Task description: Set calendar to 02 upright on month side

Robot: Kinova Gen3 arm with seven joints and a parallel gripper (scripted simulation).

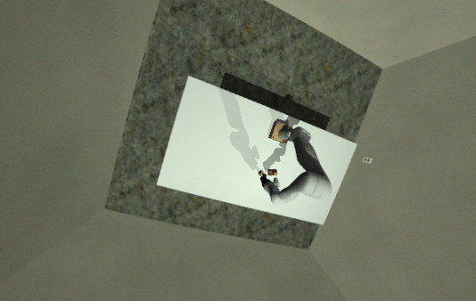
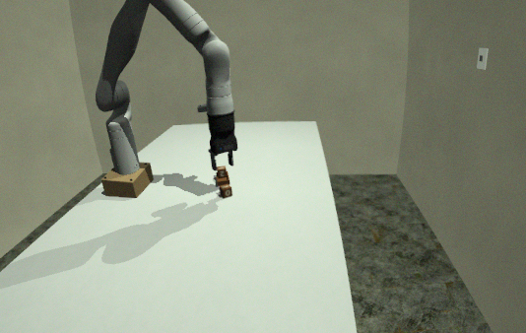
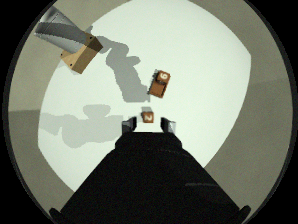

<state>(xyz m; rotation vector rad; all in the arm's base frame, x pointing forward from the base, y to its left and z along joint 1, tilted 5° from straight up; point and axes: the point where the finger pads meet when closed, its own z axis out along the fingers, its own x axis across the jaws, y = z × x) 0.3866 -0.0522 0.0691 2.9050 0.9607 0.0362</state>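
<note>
My hand is 100 mm above the brown calendar cube. From my hand the other things lie so: brown tray 30 mm behind, 100 mm to the left, 110 mm below.
</note>
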